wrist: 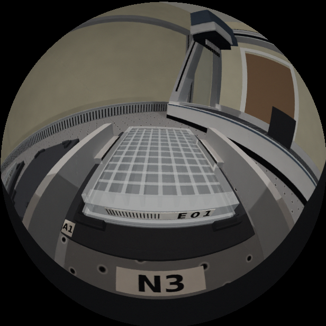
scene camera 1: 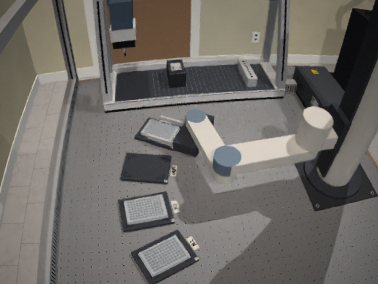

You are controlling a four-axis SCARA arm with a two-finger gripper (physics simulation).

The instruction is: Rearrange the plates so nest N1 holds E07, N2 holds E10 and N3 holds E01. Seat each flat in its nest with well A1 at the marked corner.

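Places are measured from the arm's base along level axes (x ahead, y left, z up), in centimetres.
Where they show: gripper, between the fingertips: (scene camera 1: 154, 126); arm's base, origin of its link: (scene camera 1: 332, 174).
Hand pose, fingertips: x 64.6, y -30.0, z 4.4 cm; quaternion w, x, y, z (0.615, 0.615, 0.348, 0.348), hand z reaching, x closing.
Each offset is from my fingertips to the top centre of the thing. "*": to the spot under its first point.
My gripper (scene camera 1: 160, 131) (wrist: 159, 131) is shut on plate E01 @(dz -0.5, dx -2.0, dy +1.2 cm) (scene camera 1: 155, 129) (wrist: 160, 172), with a finger along each long side. The clear plate looks level and very low in nest N3 @(dz -1.4, dx -2.0, dy +1.2 cm) (scene camera 1: 150, 140) (wrist: 165, 242), behind the front corner tabs; whether its base touches is hard to tell. The nest's A1 tag (wrist: 68, 228) is at the front left in the wrist view. The plate's own A1 well mark cannot be made out. One plate @(dz -0.5, dx +5.9, dy +35.5 cm) (scene camera 1: 146, 209) lies in nest N2 @(dz -1.4, dx +6.0, dy +35.5 cm) (scene camera 1: 131, 226). Another plate @(dz -0.5, dx +1.9, dy +52.3 cm) (scene camera 1: 165, 255) lies in nest N1 @(* dz -1.5, dx +6.2, dy +57.9 cm) (scene camera 1: 150, 274). Their codes are not readable.
A dark nest without a plate @(dz -1.4, dx +4.5, dy +17.5 cm) (scene camera 1: 146, 167) lies between N3 and N2; its label is unreadable. Behind N3 stands a framed deck (scene camera 1: 195, 101) with a black box @(* dz +7.6, dx -11.1, dy -21.5 cm) (scene camera 1: 176, 76) and a white strip block @(* dz +6.3, dx -43.3, dy -22.6 cm) (scene camera 1: 248, 73). The arm's column base (scene camera 1: 332, 175) is at right.
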